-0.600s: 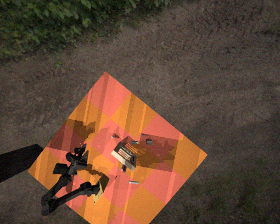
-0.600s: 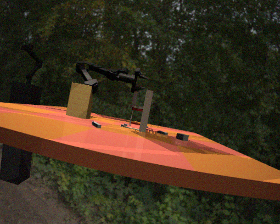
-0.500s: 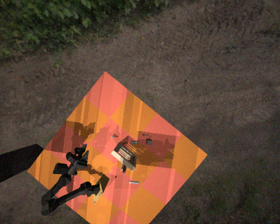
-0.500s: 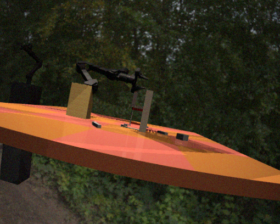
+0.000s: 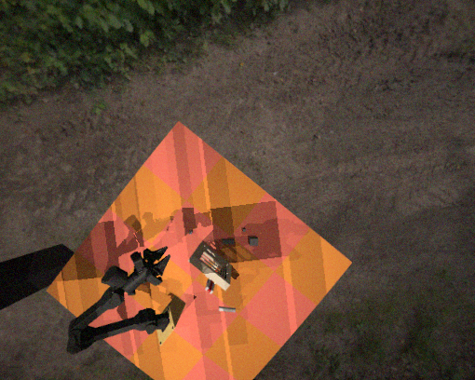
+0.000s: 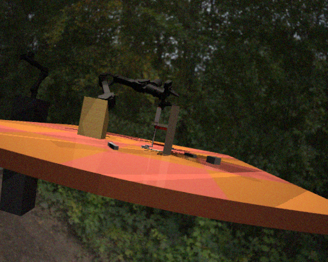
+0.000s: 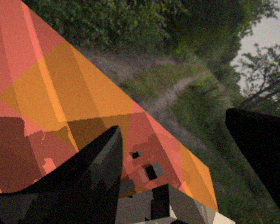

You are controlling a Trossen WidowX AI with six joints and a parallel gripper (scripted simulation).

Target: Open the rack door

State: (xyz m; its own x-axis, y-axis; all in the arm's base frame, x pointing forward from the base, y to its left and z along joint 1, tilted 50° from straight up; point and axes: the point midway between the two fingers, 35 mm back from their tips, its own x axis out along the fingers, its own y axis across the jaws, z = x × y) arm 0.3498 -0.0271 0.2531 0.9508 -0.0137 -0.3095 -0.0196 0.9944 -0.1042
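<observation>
My gripper tip is 25 cm to the left of the door handle, 16 cm above it and 10 cm past it.
</observation>
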